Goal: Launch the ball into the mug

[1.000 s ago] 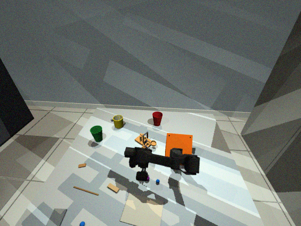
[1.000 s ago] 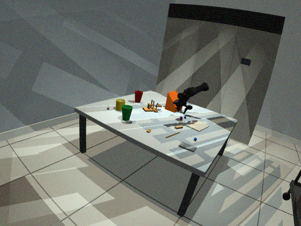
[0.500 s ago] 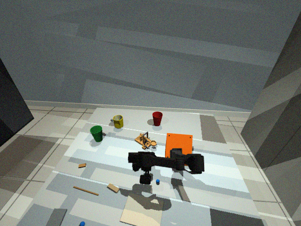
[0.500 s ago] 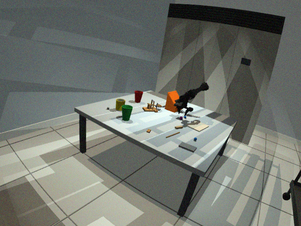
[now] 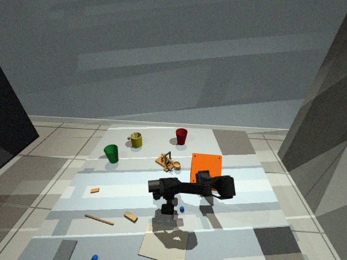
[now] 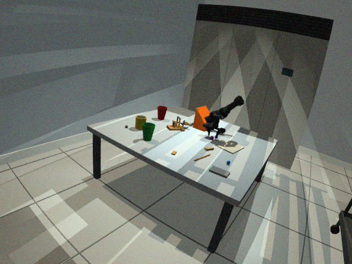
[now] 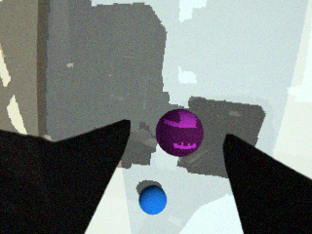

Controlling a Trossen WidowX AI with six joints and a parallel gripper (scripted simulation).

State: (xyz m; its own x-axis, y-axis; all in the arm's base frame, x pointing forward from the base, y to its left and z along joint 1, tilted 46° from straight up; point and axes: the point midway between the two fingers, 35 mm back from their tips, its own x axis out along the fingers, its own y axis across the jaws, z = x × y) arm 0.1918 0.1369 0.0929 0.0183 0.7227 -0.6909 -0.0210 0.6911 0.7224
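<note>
My gripper tip is now 1 cm above the purple ball. The rest, counted from my gripper tip: wooden catapult: 3 cm ahead, 29 cm to the right, 3 cm above; thin stick: 36 cm ahead, 11 cm to the left, 2 cm below; beige board: 18 cm to the left, 2 cm below.
</note>
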